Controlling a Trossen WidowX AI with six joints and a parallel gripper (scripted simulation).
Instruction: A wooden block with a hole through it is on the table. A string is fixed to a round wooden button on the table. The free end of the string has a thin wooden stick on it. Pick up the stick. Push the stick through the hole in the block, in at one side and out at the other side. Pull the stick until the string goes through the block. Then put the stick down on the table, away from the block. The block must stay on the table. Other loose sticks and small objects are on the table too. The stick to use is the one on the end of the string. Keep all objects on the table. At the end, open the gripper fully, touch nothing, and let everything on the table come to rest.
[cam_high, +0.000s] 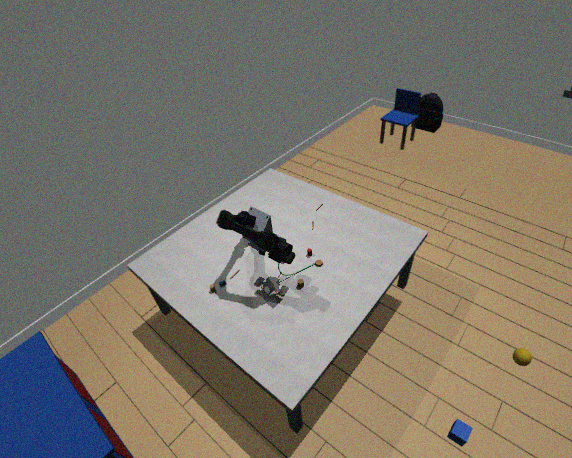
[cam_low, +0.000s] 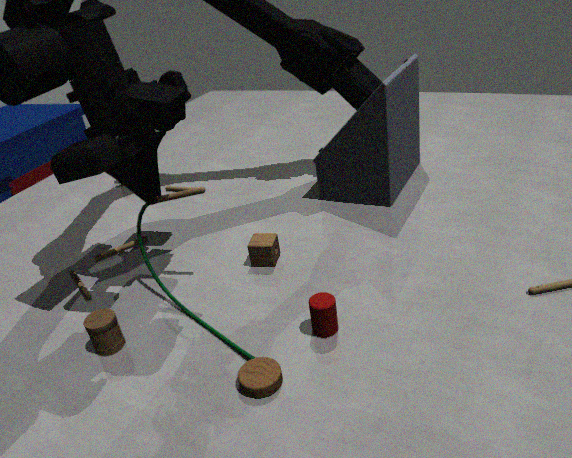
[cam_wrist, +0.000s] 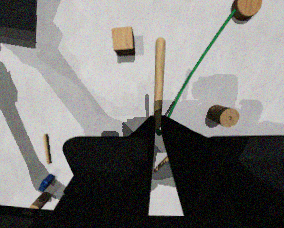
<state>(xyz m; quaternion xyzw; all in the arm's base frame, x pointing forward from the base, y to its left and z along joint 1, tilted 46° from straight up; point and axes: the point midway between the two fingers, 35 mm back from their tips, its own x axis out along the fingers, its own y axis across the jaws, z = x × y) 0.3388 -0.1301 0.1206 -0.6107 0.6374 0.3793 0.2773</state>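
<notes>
Right now my gripper tip is 10 cm to the right of the wooden block, 9 cm above it and 6 cm past it. Also, from my gripper tip: red cylinder 21 cm to the left, 9 cm below, 5 cm ahead; blue piece 23 cm behind, 22 cm to the right, 10 cm below; round wooden button 18 cm to the left, 13 cm ahead, 10 cm below.
</notes>
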